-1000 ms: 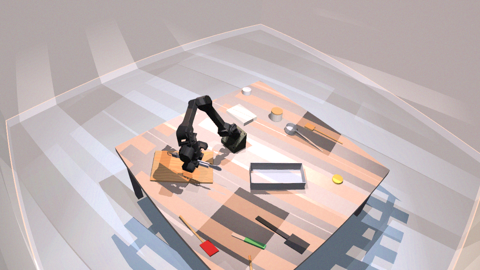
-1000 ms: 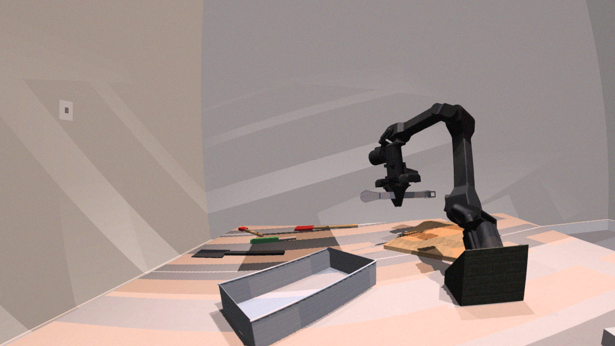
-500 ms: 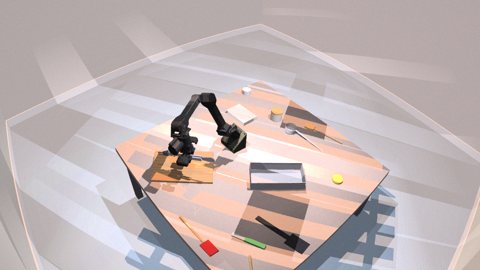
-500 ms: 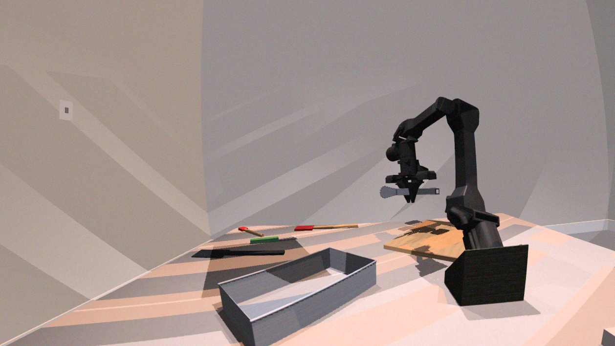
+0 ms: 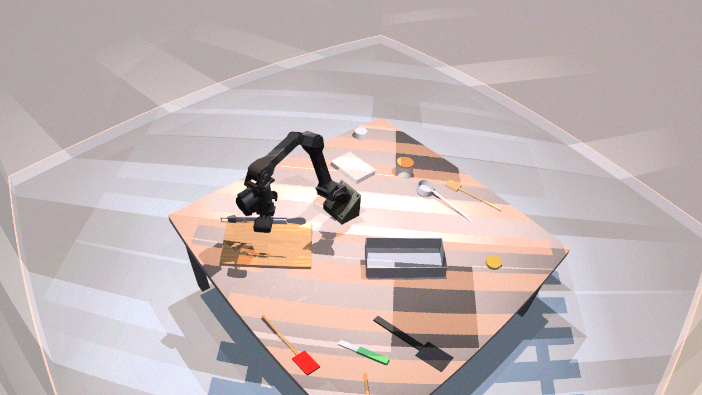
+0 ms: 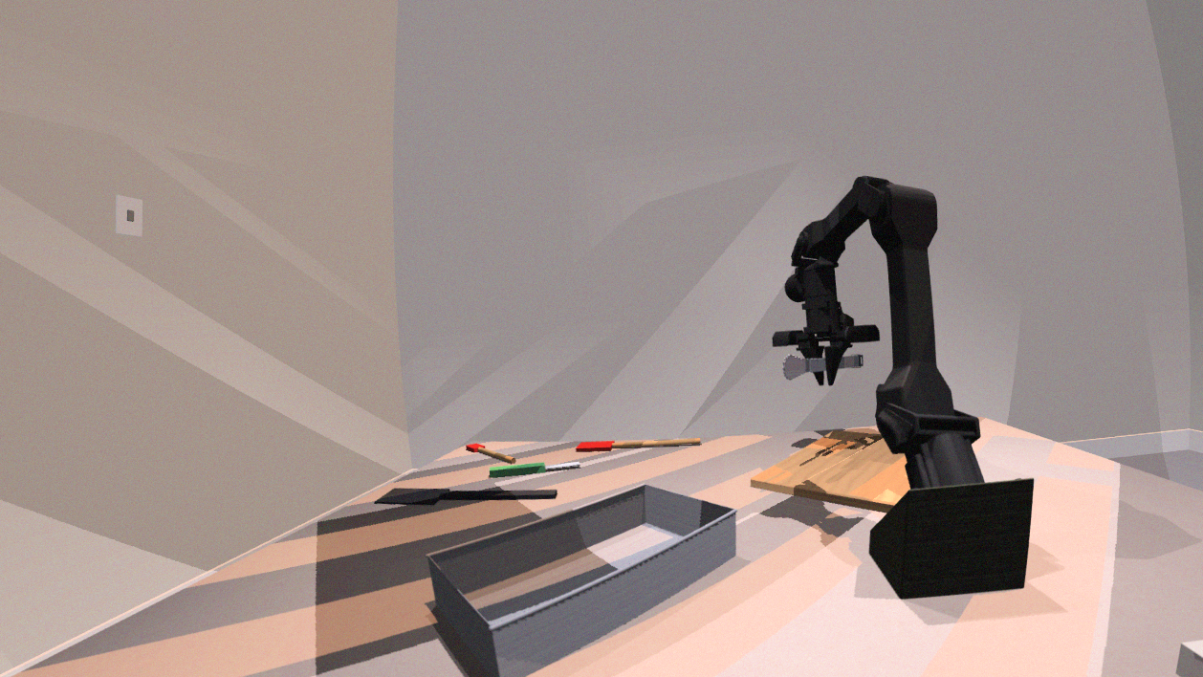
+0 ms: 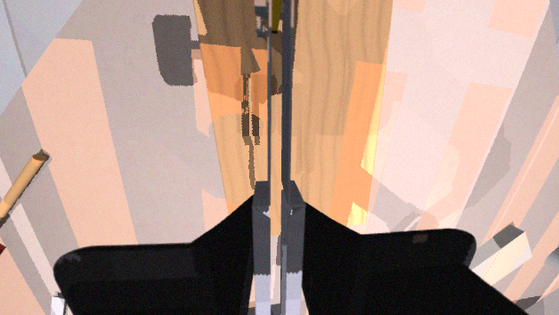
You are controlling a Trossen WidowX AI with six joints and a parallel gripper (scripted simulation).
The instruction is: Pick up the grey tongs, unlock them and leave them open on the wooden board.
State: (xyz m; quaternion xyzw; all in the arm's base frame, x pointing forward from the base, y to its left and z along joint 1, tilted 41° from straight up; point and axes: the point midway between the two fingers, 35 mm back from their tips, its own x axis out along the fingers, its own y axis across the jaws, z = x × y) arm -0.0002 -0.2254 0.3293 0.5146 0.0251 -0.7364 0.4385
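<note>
Right now my gripper tip is 50 mm past the wooden board, 20 mm to the right of it and 140 mm above it. Also, from my gripper tip: grey roasting tin (380 mm ahead, 350 mm to the left, 120 mm below); red spatula (380 mm ahead, 230 mm to the right, 140 mm below); yellow lock piece (60 mm behind, 60 mm to the right, 30 mm above).
</note>
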